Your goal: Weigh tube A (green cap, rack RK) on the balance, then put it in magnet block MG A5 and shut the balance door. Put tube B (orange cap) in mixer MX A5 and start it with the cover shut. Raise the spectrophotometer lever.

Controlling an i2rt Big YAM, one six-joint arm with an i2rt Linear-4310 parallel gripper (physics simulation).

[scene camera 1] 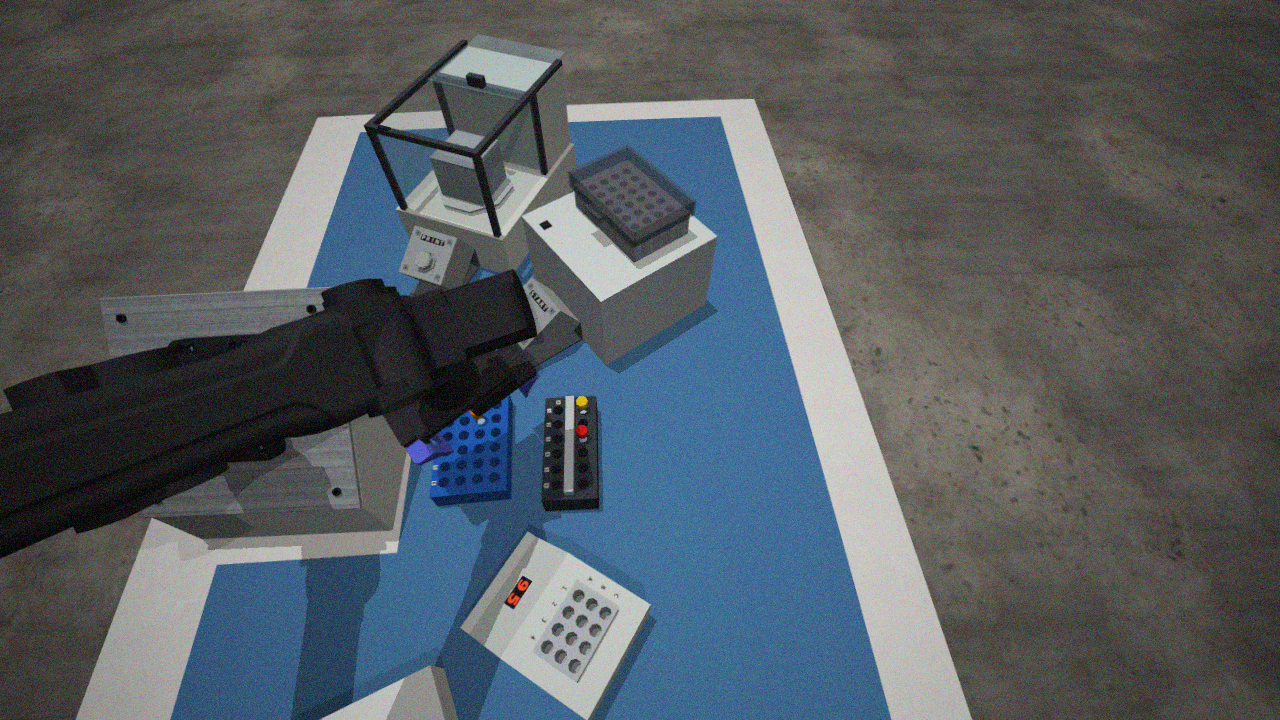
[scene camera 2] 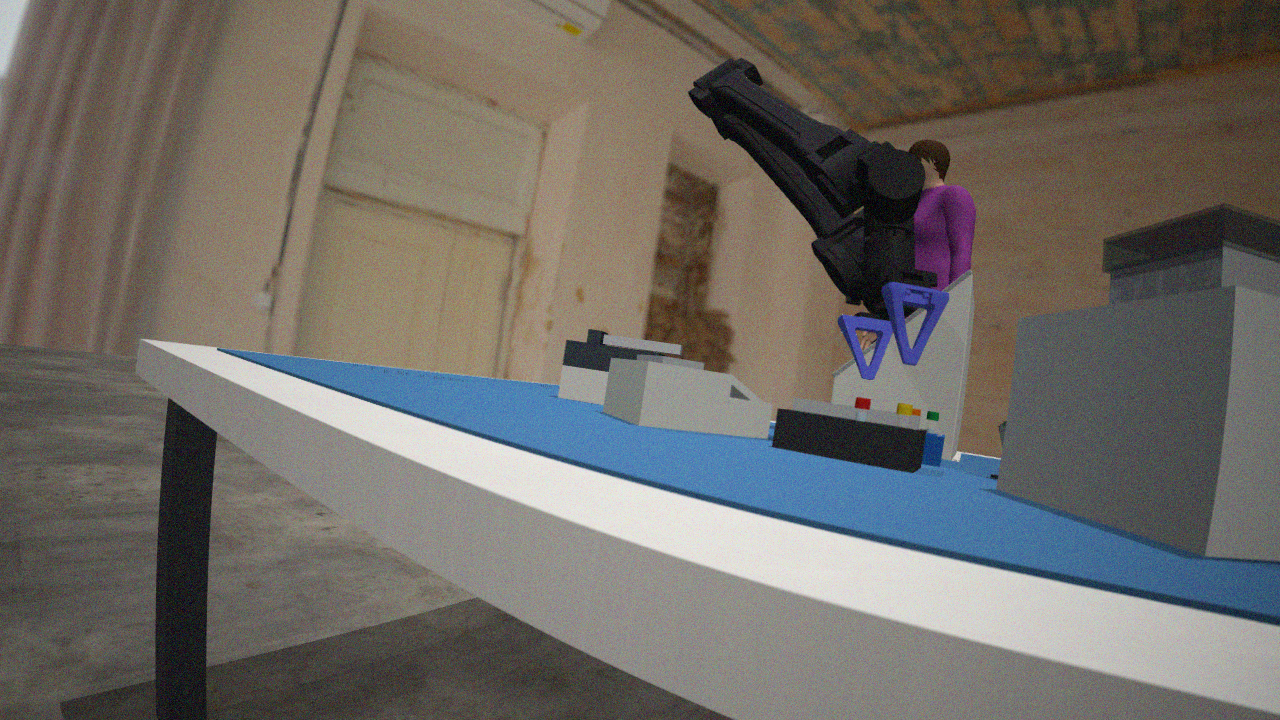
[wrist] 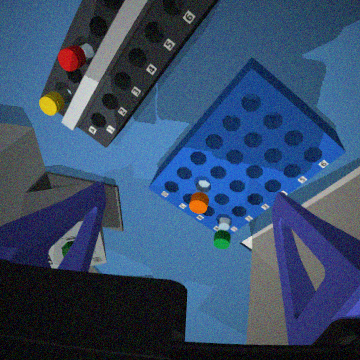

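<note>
My gripper (scene camera 1: 475, 420) (scene camera 2: 889, 368) (wrist: 188, 195) is open and empty above the blue rack (scene camera 2: 933, 450) (wrist: 252, 80). Tube A, green cap (scene camera 2: 932, 415) (wrist: 222, 240), and tube B, orange cap (scene camera 2: 915, 411) (wrist: 199, 203), stand in the rack near its numbered edge, between and below the finger directions in the wrist view. The arm hides tube A in scene camera 1. The dark magnet block (scene camera 1: 559, 456) (scene camera 2: 845, 438) (wrist: 131, 69) stands beside the rack. The balance (scene camera 1: 486, 192) stands at the back. A smoked cover (scene camera 1: 626, 192) sits down over the mixer (scene camera 1: 657, 300). The spectrophotometer lever cannot be made out.
Yellow-capped (scene camera 1: 581, 402) (wrist: 51, 103) and red-capped (scene camera 1: 581, 430) (wrist: 71, 58) tubes stand in the magnet block. PRINT (scene camera 1: 435, 255) and START (scene camera 1: 543, 308) button boxes stand near balance and mixer. A white block with a red display (scene camera 1: 518, 591) lies towards the front. The arm's metal base plate (scene camera 1: 223, 313) is left.
</note>
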